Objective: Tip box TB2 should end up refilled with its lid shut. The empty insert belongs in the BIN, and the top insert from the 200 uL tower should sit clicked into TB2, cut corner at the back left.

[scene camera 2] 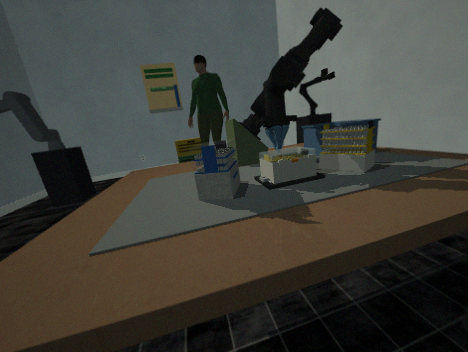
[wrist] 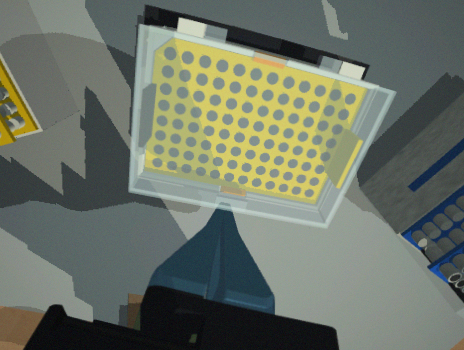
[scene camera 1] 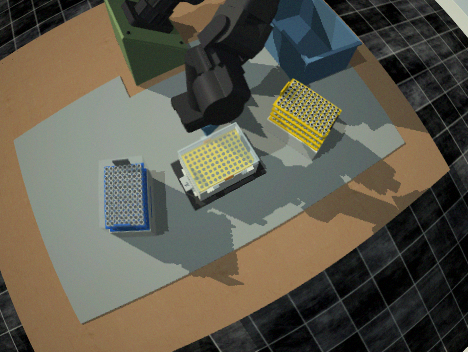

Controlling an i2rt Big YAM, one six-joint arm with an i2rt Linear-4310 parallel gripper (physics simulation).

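Observation:
Tip box TB2 (scene camera 1: 231, 181) (scene camera 2: 287, 171) is white and stands on a black base. Its clear lid (scene camera 1: 247, 135) (wrist: 361, 155) lies over a yellow insert (scene camera 1: 217, 159) (wrist: 245, 122) whose holes look empty; the insert's cut corner shows at upper left in the wrist view. Whether the lid is fully latched I cannot tell. My gripper (scene camera 1: 210, 130) (scene camera 2: 278, 147) (wrist: 223, 209) is shut with nothing between its blue fingertips, which are at the lid's rim beside the middle tab. A tower of yellow tip inserts (scene camera 1: 307, 107) (scene camera 2: 346, 140) stands to the right in scene camera 1. The blue BIN (scene camera 1: 327, 65) (scene camera 2: 311, 137) is behind it.
A tower of blue tip inserts (scene camera 1: 125, 195) (scene camera 2: 215, 165) (wrist: 445, 235) stands left of TB2 in scene camera 1. A green wedge-shaped block (scene camera 1: 155, 57) (scene camera 2: 242, 145) stands at the back near the arm. A grey mat (scene camera 1: 60, 150) lies under the boxes on the wooden table (scene camera 1: 55, 95).

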